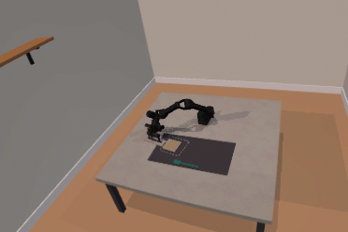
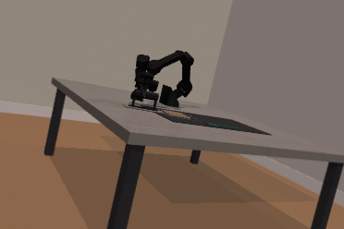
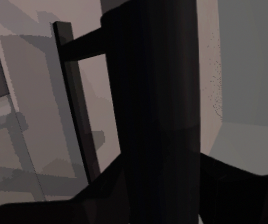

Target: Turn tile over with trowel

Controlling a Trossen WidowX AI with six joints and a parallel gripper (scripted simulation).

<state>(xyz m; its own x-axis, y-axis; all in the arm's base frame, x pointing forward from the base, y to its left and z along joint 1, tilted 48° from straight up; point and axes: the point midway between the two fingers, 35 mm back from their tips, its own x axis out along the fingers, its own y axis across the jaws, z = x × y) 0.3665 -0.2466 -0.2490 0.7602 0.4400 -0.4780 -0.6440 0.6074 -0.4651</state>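
Right now the green trowel is 38 cm to the left of my gripper tip, 15 cm ahead of it and 5 cm below it. Also, from my gripper tip: dark mat: 39 cm to the left, 7 cm below, 1 cm ahead; then tile: 20 cm to the left, 5 cm below, 1 cm behind.
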